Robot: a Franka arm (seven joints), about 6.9 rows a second.
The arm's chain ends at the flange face. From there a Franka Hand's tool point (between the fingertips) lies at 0.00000 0.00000 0.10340 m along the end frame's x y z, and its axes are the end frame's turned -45 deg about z.
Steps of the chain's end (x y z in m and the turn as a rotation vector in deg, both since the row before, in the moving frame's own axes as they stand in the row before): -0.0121 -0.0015 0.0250 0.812 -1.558 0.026; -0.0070 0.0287 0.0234 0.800 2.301 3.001; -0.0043 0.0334 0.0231 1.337 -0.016 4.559; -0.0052 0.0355 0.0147 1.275 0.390 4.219; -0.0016 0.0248 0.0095 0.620 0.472 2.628
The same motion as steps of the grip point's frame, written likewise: -0.0084 -0.0126 0.0250 1.676 -0.528 0.026; -0.0213 0.0174 0.0233 -1.061 2.193 3.001; -0.0249 0.0189 0.0231 0.957 0.934 4.559; -0.0266 0.0204 0.0147 0.626 1.177 4.219; -0.0173 0.0162 0.0095 0.105 0.772 2.628
